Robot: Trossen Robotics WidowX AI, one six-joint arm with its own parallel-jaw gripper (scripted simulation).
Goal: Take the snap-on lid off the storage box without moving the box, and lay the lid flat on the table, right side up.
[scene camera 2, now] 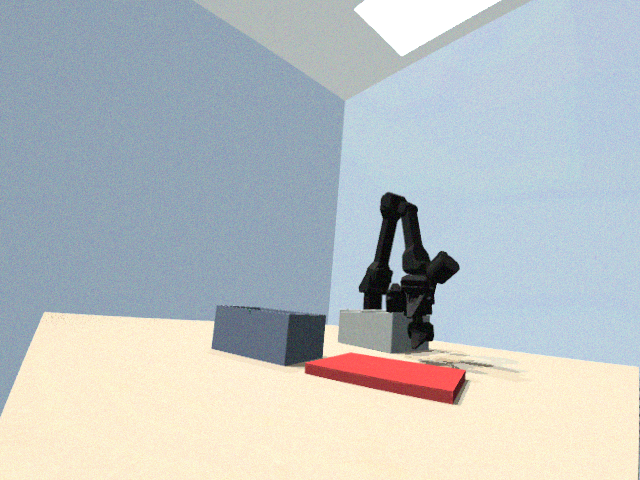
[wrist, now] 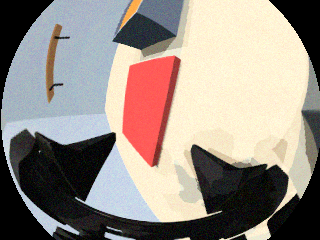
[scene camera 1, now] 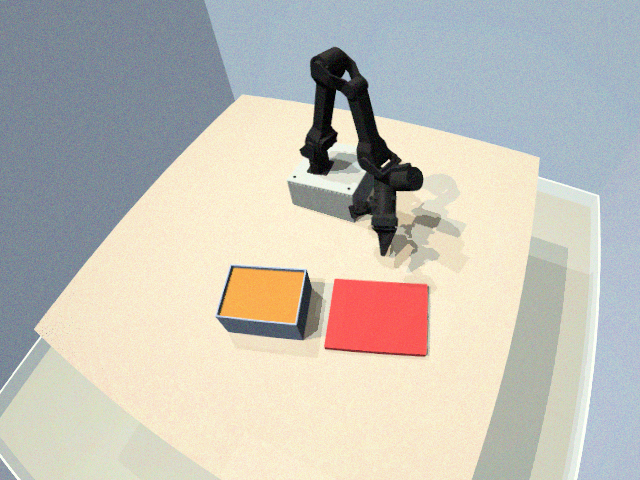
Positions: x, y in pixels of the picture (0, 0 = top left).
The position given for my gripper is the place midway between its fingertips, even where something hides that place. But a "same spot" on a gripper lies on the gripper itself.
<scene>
my gripper: scene camera 2; wrist; scene camera 1 382, 254
red lid: scene camera 2 429, 382; wrist; scene camera 1
same spot on red lid: (wrist: 148, 97) = (scene camera 1: 365, 297)
same spot on my gripper: (scene camera 2: 415, 294) = (wrist: 68, 183)
</scene>
